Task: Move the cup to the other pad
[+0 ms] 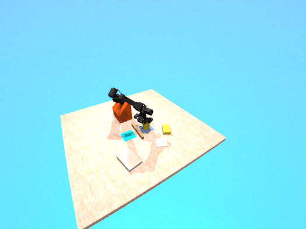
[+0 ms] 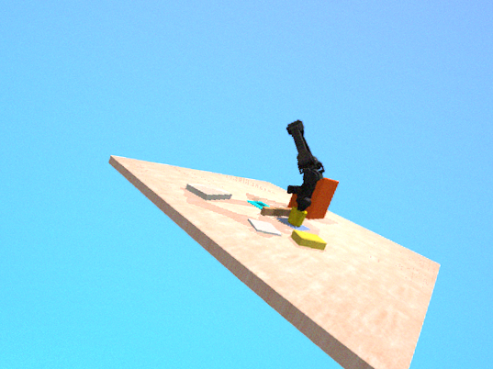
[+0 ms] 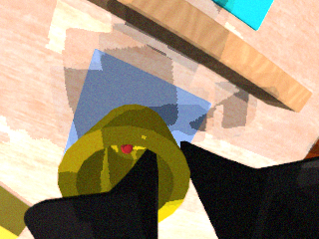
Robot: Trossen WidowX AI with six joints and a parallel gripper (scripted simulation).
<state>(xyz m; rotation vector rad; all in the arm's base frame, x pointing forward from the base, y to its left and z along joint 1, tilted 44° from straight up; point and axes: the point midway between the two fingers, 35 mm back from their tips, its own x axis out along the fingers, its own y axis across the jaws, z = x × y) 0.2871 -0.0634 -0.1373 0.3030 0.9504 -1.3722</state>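
Now: the pale blue pad 3 cm ahead of my gripper tip, 1 cm to the left of it and 5 cm below it. From my gripper tip the other things lie so: red marble: 3 cm ahead, 2 cm to the left, 2 cm below; green marble: 1 cm ahead, 1 cm to the left, 2 cm below; yellow cup: 2 cm ahead, 1 cm to the left.
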